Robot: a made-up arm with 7 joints. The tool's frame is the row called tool. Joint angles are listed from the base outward. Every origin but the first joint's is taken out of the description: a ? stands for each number. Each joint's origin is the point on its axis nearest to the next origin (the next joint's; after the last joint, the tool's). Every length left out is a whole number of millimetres.
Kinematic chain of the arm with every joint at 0, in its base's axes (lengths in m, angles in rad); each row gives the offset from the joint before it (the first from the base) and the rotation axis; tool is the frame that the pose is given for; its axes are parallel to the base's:
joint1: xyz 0 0.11 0 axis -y
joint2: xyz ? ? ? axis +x
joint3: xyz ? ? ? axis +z
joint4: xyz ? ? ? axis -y
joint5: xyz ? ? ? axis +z
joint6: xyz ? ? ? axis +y
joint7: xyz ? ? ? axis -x
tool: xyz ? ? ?
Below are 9 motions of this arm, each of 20 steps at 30 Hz.
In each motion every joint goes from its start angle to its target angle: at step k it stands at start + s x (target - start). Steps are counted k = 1, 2, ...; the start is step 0. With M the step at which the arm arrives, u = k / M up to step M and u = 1 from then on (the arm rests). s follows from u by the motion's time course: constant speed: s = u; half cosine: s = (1 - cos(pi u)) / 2; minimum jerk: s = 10 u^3 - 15 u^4 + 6 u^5.
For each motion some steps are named. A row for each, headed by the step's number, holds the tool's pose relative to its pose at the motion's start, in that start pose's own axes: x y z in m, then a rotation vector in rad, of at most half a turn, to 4 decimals.
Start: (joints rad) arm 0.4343 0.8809 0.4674 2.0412 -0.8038 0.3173 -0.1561
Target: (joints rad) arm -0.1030 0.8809 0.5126 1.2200 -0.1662 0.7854 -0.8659
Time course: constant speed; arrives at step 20
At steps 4, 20:
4: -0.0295 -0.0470 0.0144 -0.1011 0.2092 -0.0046
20: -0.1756 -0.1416 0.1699 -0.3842 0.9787 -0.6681

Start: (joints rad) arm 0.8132 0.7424 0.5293 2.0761 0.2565 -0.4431 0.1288
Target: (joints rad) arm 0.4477 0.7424 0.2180 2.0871 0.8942 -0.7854 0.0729
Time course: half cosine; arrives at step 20
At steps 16, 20:
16: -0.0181 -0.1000 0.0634 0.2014 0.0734 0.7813
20: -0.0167 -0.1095 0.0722 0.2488 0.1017 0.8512

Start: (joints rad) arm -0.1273 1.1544 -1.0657 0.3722 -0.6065 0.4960 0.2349
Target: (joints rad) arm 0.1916 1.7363 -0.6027 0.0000 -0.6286 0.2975 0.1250
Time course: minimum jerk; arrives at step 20
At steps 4, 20:
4: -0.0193 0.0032 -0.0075 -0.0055 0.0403 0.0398
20: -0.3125 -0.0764 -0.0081 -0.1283 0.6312 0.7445

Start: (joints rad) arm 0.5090 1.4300 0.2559 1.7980 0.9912 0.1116 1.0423
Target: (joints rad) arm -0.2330 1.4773 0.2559 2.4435 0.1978 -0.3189 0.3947
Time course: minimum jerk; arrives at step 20
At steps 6, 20:
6: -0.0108 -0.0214 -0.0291 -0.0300 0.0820 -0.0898
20: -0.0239 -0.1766 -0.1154 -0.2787 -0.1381 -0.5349

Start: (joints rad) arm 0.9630 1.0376 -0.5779 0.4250 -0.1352 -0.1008 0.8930
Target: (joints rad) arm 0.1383 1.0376 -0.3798 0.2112 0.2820 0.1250 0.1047
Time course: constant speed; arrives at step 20
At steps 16, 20:
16: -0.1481 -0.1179 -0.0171 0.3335 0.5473 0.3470
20: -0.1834 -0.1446 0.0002 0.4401 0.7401 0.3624

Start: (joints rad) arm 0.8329 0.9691 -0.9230 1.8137 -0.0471 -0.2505 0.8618
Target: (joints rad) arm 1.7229 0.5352 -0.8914 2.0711 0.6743 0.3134 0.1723
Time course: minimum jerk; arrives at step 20
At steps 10, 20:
10: 0.1102 0.0918 0.0450 0.5975 -0.2564 -0.0550
20: 0.2436 0.0978 0.0881 0.8462 -0.5351 -0.1177

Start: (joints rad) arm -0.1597 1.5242 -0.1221 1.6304 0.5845 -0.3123 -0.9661
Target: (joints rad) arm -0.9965 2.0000 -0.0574 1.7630 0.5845 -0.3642 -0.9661
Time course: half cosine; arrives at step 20
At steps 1, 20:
1: -0.0003 -0.0002 0.0007 -0.0048 0.0003 -0.0025
20: -0.0316 -0.0288 0.1401 -0.8888 0.0585 -0.2035

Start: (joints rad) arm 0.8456 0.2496 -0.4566 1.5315 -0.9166 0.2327 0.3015
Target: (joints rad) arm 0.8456 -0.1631 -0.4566 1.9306 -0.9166 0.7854 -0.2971
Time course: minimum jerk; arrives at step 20
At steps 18, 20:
18: 0.0986 0.0914 0.0671 0.8241 0.2332 0.5739
20: 0.0990 0.0922 0.0680 0.8298 0.2370 0.5792

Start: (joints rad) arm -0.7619 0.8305 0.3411 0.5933 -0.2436 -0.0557 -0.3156
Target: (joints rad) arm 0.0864 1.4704 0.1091 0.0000 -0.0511 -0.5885 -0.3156
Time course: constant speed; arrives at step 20
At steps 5, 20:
5: 0.0141 0.0578 -0.0293 0.1627 -0.0966 0.1038
20: -0.0494 0.2372 -0.0159 0.7738 -0.1878 0.4299

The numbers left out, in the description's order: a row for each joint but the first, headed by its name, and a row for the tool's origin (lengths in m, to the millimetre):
joint2: 0 0 0
joint3: 0 0 -0.162
joint4: 0 0 0
joint5: 0 0 -0.259
joint6: 0 0 0
joint7: 0 0 0
tool: 0 0 0

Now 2 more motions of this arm.
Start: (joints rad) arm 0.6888 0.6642 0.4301 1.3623 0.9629 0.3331 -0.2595
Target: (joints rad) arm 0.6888 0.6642 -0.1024 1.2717 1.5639 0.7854 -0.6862
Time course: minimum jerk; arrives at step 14
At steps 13, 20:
13: -0.1248 -0.0468 0.0054 0.0778 1.0150 -0.1216
20: -0.1253 -0.0469 0.0055 0.0780 1.0182 -0.1227

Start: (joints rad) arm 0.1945 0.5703 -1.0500 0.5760 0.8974 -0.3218 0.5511
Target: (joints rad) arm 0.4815 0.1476 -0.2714 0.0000 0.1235 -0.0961 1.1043
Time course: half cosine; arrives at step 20
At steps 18, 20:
18: 0.0403 -0.0025 -0.0469 -0.4193 0.1004 0.2101
20: 0.0404 -0.0051 -0.0490 -0.4397 0.1039 0.2212

